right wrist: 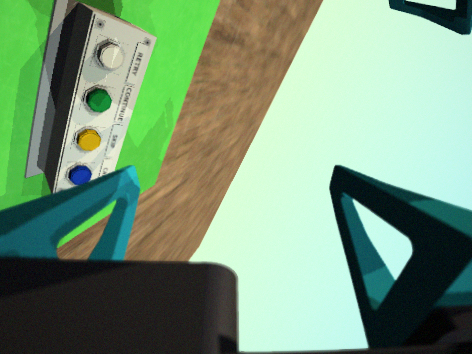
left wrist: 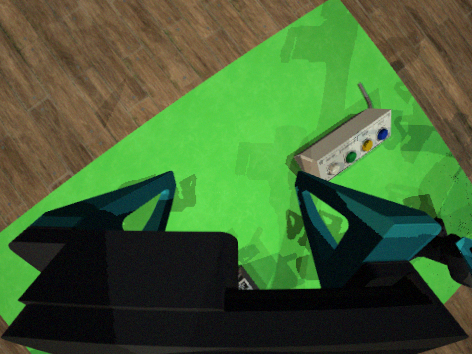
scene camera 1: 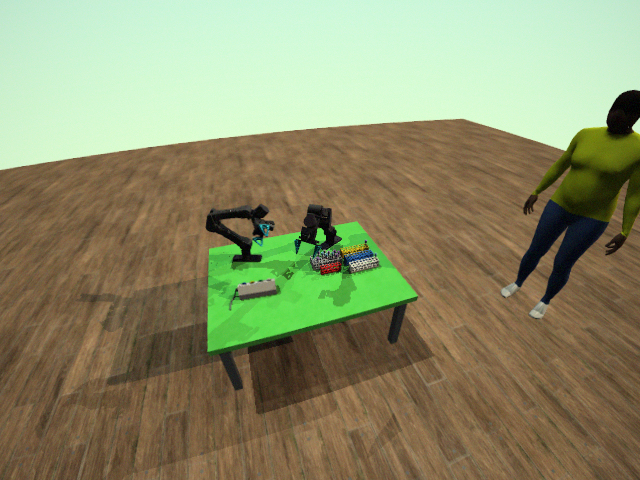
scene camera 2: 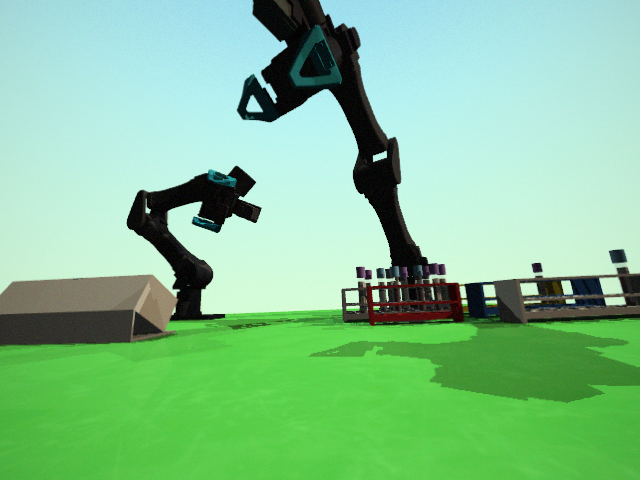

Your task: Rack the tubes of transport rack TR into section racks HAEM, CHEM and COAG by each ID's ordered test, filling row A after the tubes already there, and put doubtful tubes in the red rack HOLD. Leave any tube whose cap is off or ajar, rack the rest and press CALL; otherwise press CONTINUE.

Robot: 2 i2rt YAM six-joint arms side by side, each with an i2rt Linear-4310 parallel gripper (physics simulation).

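Pixels of known places: left gripper, fingertip midpoint: [left wrist: 235,177] [scene camera 1: 304,256] [scene camera 2: 263,99]; right gripper, fingertip midpoint: [right wrist: 234,176] [scene camera 1: 264,241] [scene camera 2: 204,202]; left arm's base, link origin: [scene camera 1: 330,243]; right arm's base, link origin: [scene camera 1: 247,258] [scene camera 2: 187,319].
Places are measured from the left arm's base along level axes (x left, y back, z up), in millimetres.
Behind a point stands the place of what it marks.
Grey transport rack [scene camera 1: 314,265] @(z 8, x -270, y -101 mm) [scene camera 2: 343,304] @(z 30, x -304, y -124 mm) holds several tubes with purple and blue-grey caps; their IDs and cap seating are too small to read. Red rack [scene camera 1: 330,268] @(z 30, x -240, y -217 mm) [scene camera 2: 371,312] @(z 19, x -301, y -195 mm) stands in front. Yellow [scene camera 1: 354,249] @(z 54, x 1, y -224 mm), blue [scene camera 1: 359,257] @(z 30, x -21, y -286 mm) [scene camera 2: 475,299] @(z 29, x -113, y -238 mm) and white [scene camera 1: 364,265] @(z 14, x -50, y -351 mm) [scene camera 2: 509,299] @(z 30, x -151, y -310 mm) racks stand to its right. The button box shows CONTINUE, green [left wrist: 351,157] @(z 71, x -637, y -14 mm) [right wrist: 98,99] @(z 68, x -635, y -8 mm), and a blue button [left wrist: 382,134] @(z 71, x -720, y 39 mm) [right wrist: 80,175] @(z 69, x -719, y 45 mm) with a partly hidden label. My left gripper [scene camera 1: 307,251] @(z 284, x -479, y -243 mm) [scene camera 2: 281,85] [left wrist: 235,177] @(z 284, x -479, y -243 mm) is open and empty above the table. My right gripper [scene camera 2: 212,200] @(z 254, x -521, y 69 mm) [right wrist: 234,176] @(z 254, x -521, y 69 mm) is open and empty, raised at picture left.
The button box [scene camera 1: 257,289] @(z 54, x -691, y -47 mm) [scene camera 2: 67,310] @(z 40, x -682, y -61 mm) stands at the front left of the table [scene camera 1: 310,310] @(z 0, x -557, y -351 mm) in scene camera 1, with a cable at its end. A person [scene camera 1: 594,180] stands on the floor beyond the table's right side.
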